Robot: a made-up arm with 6 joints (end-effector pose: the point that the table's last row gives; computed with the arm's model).
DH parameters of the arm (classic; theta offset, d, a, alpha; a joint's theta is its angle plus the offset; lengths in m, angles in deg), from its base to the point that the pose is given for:
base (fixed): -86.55 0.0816 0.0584 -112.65
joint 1: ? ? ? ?
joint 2: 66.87 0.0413 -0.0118 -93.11
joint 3: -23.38 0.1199 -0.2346 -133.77
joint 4: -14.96 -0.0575 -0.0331 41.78
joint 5: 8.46 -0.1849 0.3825 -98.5
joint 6: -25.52 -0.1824 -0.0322 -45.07
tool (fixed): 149.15 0.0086 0 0
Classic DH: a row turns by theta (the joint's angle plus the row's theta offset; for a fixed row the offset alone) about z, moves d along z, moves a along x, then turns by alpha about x.
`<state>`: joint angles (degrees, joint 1 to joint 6).
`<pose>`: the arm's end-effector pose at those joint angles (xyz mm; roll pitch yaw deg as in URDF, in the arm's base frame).
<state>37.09 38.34 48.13 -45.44 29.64 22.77</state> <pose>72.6 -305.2 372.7 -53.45 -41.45 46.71</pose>
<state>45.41 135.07 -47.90 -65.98 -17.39 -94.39</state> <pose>247.5 29.6 -386.8 44.66 36.96 28.64</pose>
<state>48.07 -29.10 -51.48 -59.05 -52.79 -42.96</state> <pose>-158.2 -692.9 426.3 14.56 -52.65 -23.00</pose>
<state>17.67 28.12 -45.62 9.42 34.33 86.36</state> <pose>14.6 144.6 211.1 -136.76 -34.54 -92.51</pose>
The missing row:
joint 1: 84.28 -0.1244 -0.0154 -95.56
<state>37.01 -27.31 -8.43 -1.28 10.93 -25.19</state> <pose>-268.5 8.2 478.0 -146.18 -77.34 46.03</pose>
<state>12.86 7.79 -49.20 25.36 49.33 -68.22</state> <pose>128.1 137.0 37.4 173.48 3.70 56.31</pose>
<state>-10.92 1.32 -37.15 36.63 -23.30 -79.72</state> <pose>58.3 307.2 433.8 -151.80 -20.38 73.61</pose>
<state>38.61 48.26 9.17 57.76 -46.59 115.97</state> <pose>268.2 5.6 487.7 164.43 18.42 -108.76</pose>
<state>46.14 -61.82 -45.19 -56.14 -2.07 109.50</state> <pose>-592.4 -270.6 258.7 -75.67 41.33 -60.90</pose>
